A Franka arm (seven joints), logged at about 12 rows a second.
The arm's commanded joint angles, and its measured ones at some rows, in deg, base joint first. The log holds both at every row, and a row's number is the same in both.
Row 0, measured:
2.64 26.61 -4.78 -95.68 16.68 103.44 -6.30
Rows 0 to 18, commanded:
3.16 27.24 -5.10 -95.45 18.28 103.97 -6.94
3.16 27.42 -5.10 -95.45 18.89 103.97 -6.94
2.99 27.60 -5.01 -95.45 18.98 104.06 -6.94
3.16 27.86 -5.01 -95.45 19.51 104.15 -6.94
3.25 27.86 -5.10 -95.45 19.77 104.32 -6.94
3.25 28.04 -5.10 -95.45 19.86 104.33 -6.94
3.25 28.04 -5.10 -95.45 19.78 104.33 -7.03
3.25 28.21 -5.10 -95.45 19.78 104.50 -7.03
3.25 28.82 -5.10 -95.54 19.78 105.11 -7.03
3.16 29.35 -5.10 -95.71 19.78 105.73 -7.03
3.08 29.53 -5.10 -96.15 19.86 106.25 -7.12
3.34 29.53 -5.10 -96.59 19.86 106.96 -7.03
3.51 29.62 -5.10 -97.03 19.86 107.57 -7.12
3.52 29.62 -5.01 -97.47 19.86 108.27 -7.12
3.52 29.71 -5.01 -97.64 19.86 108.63 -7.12
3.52 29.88 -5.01 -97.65 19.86 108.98 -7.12
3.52 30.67 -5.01 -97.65 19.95 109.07 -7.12
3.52 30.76 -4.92 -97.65 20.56 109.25 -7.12
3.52 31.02 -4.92 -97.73 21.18 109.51 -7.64
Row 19, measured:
3.06 29.85 -4.78 -97.18 19.02 107.80 -6.30
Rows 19 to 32, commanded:
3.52 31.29 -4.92 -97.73 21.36 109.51 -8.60
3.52 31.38 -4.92 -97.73 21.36 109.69 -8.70
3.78 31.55 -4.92 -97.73 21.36 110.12 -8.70
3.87 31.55 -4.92 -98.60 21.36 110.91 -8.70
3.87 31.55 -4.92 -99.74 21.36 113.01 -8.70
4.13 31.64 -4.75 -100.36 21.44 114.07 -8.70
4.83 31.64 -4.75 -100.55 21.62 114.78 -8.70
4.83 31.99 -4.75 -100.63 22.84 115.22 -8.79
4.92 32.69 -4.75 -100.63 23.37 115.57 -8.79
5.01 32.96 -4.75 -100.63 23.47 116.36 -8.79
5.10 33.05 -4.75 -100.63 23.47 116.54 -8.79
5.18 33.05 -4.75 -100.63 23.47 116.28 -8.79
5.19 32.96 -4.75 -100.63 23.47 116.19 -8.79
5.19 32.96 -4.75 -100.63 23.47 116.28 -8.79
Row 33, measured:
3.26 30.64 -5.11 -99.53 20.72 112.27 -7.99
